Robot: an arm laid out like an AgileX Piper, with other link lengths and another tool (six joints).
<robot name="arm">
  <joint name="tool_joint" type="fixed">
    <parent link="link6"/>
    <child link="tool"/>
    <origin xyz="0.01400 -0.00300 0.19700" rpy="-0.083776 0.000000 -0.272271"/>
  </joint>
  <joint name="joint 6" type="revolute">
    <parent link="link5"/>
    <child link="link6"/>
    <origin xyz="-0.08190 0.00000 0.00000" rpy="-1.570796 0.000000 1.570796"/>
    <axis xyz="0 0 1"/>
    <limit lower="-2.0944" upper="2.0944"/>
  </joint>
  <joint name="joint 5" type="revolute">
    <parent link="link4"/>
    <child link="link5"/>
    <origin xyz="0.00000 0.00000 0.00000" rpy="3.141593 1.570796 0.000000"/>
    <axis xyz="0 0 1"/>
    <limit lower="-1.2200" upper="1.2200"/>
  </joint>
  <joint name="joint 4" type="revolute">
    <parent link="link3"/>
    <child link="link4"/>
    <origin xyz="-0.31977 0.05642 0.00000" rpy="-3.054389 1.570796 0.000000"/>
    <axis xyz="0 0 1"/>
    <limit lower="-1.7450" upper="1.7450"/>
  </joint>
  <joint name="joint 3" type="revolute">
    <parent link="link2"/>
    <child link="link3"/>
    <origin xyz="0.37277 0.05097 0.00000" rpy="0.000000 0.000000 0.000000"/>
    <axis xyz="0 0 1"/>
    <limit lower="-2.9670" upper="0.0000"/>
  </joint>
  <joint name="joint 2" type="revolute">
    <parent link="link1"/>
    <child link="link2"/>
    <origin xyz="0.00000 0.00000 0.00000" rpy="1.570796 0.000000 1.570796"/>
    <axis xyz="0 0 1"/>
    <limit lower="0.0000" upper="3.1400"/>
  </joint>
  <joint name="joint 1" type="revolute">
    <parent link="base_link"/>
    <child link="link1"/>
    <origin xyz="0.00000 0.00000 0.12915" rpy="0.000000 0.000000 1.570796"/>
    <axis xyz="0 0 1"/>
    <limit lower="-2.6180" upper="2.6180"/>
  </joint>
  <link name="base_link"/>
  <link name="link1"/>
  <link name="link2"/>
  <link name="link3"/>
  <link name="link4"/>
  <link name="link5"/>
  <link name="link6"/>
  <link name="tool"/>
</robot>
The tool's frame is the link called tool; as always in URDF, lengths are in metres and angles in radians.
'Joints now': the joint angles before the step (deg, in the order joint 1, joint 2, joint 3, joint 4, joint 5, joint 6). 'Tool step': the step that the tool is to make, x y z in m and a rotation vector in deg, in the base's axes. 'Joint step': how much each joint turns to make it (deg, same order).
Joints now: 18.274, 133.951, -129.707, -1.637, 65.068, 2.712
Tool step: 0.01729, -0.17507, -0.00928, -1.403, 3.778, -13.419
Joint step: -13.284, 0.061, 0.002, -0.613, 3.913, 0.000
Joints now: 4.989, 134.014, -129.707, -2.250, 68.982, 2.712
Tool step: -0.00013, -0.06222, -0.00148, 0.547, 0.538, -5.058
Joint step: -5.050, 0.001, 0.066, 0.570, 0.447, -0.001
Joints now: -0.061, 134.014, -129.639, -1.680, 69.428, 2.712
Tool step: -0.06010, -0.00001, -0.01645, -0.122, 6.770, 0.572
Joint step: -0.046, -7.049, 13.998, 0.066, -0.196, -0.646
